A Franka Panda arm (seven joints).
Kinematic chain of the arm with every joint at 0, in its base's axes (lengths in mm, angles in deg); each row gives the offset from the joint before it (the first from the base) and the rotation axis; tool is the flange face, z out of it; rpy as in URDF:
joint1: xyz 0 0 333 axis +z
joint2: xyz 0 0 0 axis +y
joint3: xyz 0 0 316 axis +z
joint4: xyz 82.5 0 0 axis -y
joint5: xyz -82.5 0 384 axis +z
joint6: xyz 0 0 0 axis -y
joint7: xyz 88 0 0 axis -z
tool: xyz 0 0 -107 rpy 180 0 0
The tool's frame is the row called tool.
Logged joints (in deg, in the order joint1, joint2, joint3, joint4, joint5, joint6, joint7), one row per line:
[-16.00, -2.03, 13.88, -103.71, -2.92, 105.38, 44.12]
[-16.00, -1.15, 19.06, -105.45, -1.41, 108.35, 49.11]
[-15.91, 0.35, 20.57, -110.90, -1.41, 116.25, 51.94]
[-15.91, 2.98, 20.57, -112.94, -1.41, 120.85, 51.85]
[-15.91, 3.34, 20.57, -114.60, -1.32, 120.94, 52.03]
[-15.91, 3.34, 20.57, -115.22, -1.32, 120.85, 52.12]
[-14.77, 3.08, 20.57, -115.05, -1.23, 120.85, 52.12]
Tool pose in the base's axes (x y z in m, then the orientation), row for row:
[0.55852, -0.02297, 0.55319, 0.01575, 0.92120, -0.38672, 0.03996]
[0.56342, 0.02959, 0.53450, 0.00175, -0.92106, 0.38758, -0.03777]
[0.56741, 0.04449, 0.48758, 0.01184, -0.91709, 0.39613, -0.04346]
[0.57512, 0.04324, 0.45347, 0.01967, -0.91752, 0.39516, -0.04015]
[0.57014, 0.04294, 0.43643, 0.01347, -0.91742, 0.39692, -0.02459]
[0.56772, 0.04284, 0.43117, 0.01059, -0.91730, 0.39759, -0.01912]
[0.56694, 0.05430, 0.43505, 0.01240, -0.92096, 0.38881, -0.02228]
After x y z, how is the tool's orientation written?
As a quaternion, w x y z.
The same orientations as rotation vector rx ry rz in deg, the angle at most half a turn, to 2 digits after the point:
[164.17, -68.92, 7.12]
[-165.61, 69.69, -6.79]
[-163.84, 70.77, -7.76]
[-163.12, 70.25, -7.14]
[-163.74, 70.84, -4.39]
[-164.01, 71.09, -3.42]
[-164.48, 69.44, -3.98]

